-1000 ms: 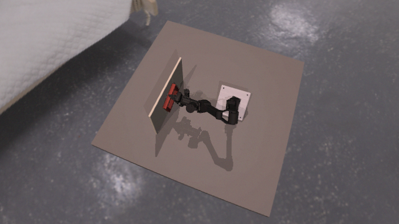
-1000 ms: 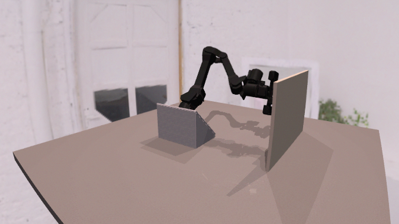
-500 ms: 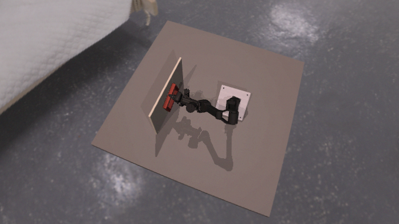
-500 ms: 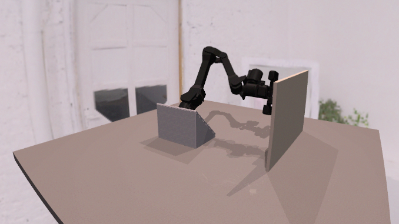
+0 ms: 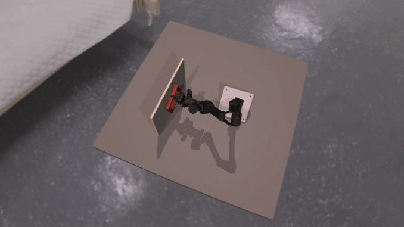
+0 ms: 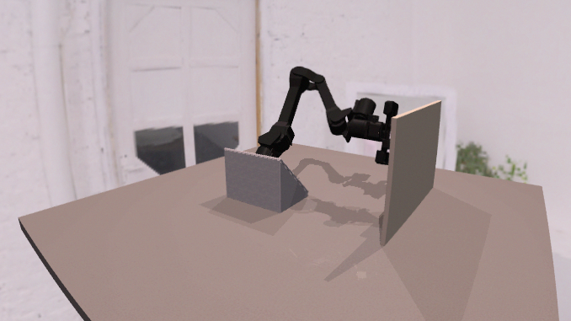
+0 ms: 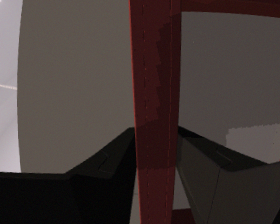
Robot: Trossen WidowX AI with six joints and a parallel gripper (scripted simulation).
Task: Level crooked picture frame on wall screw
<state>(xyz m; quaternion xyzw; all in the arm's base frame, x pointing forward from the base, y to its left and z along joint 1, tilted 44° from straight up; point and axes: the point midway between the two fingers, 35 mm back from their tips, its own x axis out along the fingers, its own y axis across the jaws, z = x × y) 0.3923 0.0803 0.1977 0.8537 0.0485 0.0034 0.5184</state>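
Right now my gripper tip is 5 cm above the red picture frame and 1 cm to the left of it. The rest, counted from my gripper tip: wall panel: 6 cm below, 2 cm ahead, 1 cm to the right.
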